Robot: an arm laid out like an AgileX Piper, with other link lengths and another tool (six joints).
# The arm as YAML. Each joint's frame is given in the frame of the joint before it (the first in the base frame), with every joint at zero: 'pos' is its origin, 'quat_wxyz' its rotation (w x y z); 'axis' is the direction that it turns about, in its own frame. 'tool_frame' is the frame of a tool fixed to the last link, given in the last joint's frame.
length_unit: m
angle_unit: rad
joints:
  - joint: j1
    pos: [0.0, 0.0, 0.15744]
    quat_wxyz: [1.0, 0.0, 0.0, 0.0]
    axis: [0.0, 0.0, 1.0]
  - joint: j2
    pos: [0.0, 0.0, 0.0]
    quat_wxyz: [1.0, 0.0, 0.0, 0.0]
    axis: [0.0, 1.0, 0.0]
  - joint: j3
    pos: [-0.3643, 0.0, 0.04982]
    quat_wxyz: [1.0, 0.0, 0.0, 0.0]
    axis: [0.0, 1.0, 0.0]
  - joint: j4
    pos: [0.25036, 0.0, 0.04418]
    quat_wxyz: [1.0, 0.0, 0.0, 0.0]
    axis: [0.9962, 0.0, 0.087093]
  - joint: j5
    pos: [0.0, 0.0, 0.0]
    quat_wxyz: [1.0, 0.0, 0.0, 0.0]
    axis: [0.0, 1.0, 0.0]
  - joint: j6
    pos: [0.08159, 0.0, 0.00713]
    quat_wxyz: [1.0, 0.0, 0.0, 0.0]
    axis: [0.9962, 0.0, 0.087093]
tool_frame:
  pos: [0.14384, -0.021, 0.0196]
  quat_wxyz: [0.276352, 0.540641, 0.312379, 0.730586]
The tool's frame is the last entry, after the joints.
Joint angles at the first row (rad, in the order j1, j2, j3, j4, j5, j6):
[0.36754, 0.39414, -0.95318, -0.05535, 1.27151, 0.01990]
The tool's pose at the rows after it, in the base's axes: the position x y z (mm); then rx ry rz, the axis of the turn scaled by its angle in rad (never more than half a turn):
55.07, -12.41, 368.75, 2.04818, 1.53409, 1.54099
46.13, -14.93, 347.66, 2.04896, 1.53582, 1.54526
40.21, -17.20, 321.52, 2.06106, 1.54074, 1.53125
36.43, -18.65, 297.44, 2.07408, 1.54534, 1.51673
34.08, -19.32, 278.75, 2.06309, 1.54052, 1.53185
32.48, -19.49, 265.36, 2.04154, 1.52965, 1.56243
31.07, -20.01, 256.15, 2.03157, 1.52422, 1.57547
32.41, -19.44, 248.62, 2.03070, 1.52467, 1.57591
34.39, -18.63, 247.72, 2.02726, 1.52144, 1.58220
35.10, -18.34, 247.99, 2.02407, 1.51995, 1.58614
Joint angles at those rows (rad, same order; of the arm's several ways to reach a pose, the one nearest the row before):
[0.36753, 0.32921, -0.89525, -0.04775, 1.27153, 0.01990]
[0.36754, 0.26649, -0.83114, -0.04377, 1.26913, 0.01991]
[0.36753, 0.20776, -0.75358, -0.04376, 1.26334, 0.02162]
[0.36755, 0.15774, -0.68252, -0.04378, 1.25589, 0.02398]
[0.36753, 0.10240, -0.61972, -0.04307, 1.23550, 0.02397]
[0.36751, 0.04903, -0.57099, -0.04144, 1.21400, 0.02395]
[0.36753, 0.01474, -0.54177, -0.04146, 1.20736, 0.02396]
[0.36752, 0.00078, -0.51477, -0.04145, 1.19386, 0.02395]
[0.36753, 0.00078, -0.50528, -0.04146, 1.17922, 0.02541]
[0.36756, 0.00077, -0.50317, -0.04149, 1.17353, 0.02544]

